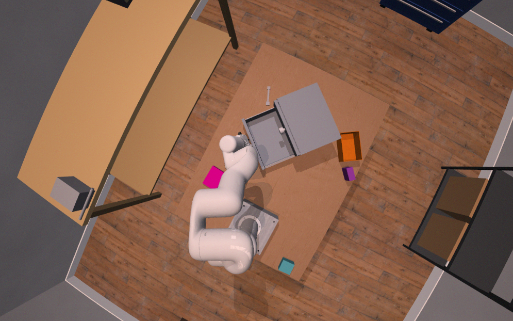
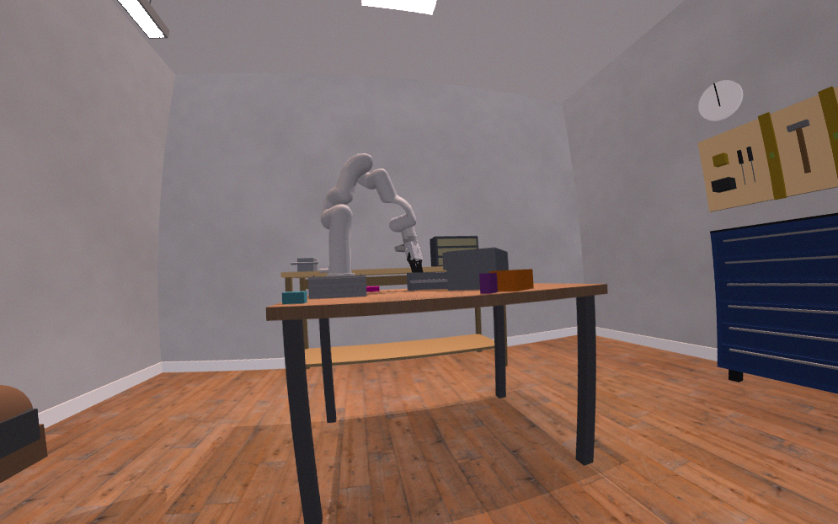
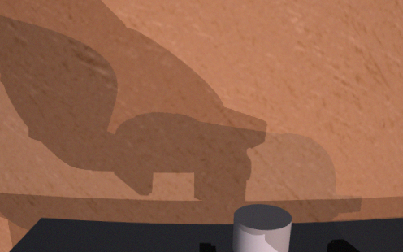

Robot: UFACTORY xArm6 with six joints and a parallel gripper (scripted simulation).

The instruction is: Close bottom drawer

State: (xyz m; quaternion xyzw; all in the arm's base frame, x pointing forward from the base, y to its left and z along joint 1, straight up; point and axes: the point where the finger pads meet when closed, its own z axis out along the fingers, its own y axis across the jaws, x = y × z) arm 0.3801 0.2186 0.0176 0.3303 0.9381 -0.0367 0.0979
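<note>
Now: the bottom drawer 10 cm ahead of my hand, 8 cm to the right of it and 7 cm below it. From my hand the other things lie so: magenta block: 26 cm behind, 10 cm to the left, 9 cm below; then white bar: 32 cm ahead, 5 cm to the left, 10 cm below; then grey cabinet: 18 cm ahead, 15 cm to the right, 3 cm below.
</note>
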